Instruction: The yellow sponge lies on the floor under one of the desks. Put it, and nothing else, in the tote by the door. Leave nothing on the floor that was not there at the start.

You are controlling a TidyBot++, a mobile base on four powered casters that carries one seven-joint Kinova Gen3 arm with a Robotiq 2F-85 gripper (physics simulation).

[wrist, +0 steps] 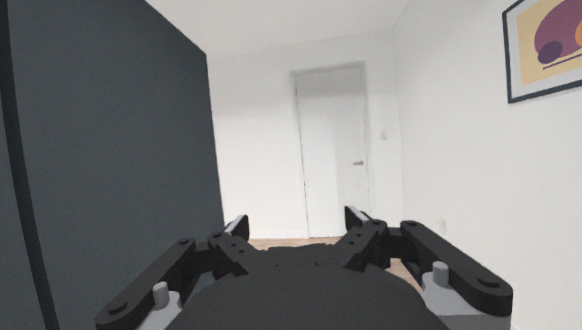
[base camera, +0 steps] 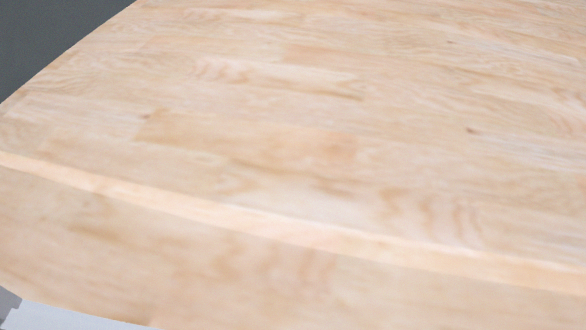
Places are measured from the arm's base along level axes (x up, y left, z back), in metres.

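Pixels of known places: gripper, between the fingertips: (wrist: pixel 296 220).
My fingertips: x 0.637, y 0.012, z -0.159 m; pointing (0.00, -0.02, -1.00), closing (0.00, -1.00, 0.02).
Observation:
Behind a point stands the place of what it marks.
My gripper (wrist: pixel 296 220) @[x 0.637, y 0.012, z -0.159 m] is open and empty in the wrist view, its two fingers wide apart, facing a white door (wrist: pixel 332 155) @[x 0.640, y -0.507, z -2.119 m] across the room. The yellow sponge, the desks and the tote do not show in either view. The base camera view shows the wooden floor (base camera: pixel 300 125) @[x -0.396, y 0.033, z -0.494 m] with a pale raised strip (base camera: pixel 210 212) running across it.
A dark panelled wall (wrist: pixel 115 125) @[x 0.871, y 0.674, z -0.663 m] (base camera: pixel 45 35) @[x -0.333, y 0.663, z -0.728 m] stands on the left. A white wall (wrist: pixel 465 165) @[x 0.522, y -1.154, z -1.109 m] with a framed picture (wrist: pixel 550 45) @[x 1.039, y -1.057, z -0.639 m] stands on the right. A grey-white edge of the base (base camera: pixel 65 317) @[x -0.287, y 0.183, z -0.145 m] shows at the lower left of the base camera view.

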